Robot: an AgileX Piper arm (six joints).
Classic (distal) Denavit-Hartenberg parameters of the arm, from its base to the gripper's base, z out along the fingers. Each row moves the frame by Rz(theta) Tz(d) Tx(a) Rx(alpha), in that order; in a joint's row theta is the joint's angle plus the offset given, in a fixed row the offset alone. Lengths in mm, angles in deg.
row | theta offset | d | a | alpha
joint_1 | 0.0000 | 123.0 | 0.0 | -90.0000
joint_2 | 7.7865 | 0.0 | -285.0 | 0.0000
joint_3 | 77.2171 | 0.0 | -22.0 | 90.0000
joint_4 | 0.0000 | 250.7 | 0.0 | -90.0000
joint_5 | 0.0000 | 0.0 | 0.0 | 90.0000
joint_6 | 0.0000 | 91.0 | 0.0 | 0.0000
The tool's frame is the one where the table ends.
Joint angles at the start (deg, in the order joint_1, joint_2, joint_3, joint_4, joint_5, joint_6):
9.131, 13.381, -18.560, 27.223, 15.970, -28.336
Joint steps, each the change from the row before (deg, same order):
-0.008, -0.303, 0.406, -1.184, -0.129, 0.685
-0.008, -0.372, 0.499, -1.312, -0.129, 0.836
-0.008, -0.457, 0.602, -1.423, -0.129, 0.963
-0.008, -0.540, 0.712, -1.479, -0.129, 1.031
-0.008, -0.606, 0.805, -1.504, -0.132, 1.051
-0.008, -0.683, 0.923, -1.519, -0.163, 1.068
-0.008, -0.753, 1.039, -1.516, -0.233, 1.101
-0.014, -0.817, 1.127, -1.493, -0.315, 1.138
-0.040, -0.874, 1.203, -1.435, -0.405, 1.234
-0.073, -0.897, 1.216, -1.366, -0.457, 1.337
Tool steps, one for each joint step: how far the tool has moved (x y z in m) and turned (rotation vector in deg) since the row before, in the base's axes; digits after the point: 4 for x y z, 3 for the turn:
-0.0003, -0.0006, -0.0020, -0.483, -0.005, -0.322
-0.0004, -0.0007, -0.0025, -0.466, 0.034, -0.353
-0.0005, -0.0007, -0.0030, -0.454, 0.062, -0.378
-0.0006, -0.0008, -0.0036, -0.447, 0.089, -0.390
-0.0006, -0.0008, -0.0040, -0.455, 0.105, -0.393
-0.0007, -0.0008, -0.0046, -0.454, 0.110, -0.402
-0.0007, -0.0008, -0.0051, -0.412, 0.089, -0.419
-0.0007, -0.0009, -0.0054, -0.342, 0.037, -0.437
-0.0007, -0.0009, -0.0056, -0.179, -0.010, -0.473
-0.0007, -0.0009, -0.0056, -0.001, -0.049, -0.500

